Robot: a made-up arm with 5 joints.
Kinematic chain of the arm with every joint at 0, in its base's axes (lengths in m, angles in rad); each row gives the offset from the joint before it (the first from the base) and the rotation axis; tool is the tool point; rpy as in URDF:
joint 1: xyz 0 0 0.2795 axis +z
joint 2: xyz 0 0 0 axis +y
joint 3: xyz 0.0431 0 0.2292 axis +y
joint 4: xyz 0.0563 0 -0.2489 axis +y
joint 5: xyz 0.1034 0 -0.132 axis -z
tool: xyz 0 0 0 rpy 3.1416 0 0
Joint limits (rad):
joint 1: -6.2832..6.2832
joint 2: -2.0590..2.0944
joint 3: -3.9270..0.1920
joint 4: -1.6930..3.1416
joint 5: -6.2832..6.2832
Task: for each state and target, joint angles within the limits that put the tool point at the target. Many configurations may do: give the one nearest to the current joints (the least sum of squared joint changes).
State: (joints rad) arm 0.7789 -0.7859 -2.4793 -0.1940 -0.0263
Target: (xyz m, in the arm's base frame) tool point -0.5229 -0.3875 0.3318
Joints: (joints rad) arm 0.6378 -1.6210 -2.7297 0.2154 -0.0263
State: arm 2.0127 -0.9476 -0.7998 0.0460 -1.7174
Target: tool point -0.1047 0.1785 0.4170
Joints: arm 2.1013 -1.3148 -0.0209 0.1825 -1.7174
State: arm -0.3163 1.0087 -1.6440 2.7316 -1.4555
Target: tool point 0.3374 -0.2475 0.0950
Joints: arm -0.6329 1.1489 -2.1814 2.0052 -1.4555
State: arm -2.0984 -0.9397 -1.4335 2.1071 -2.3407
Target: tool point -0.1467 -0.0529 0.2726
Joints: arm -2.7955 -0.3811 -0.6745 1.9803 -2.3407
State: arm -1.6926 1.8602 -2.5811 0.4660 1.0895
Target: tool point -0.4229 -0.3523 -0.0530
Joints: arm -2.4470 1.6763 -2.4138 0.6214 1.0895
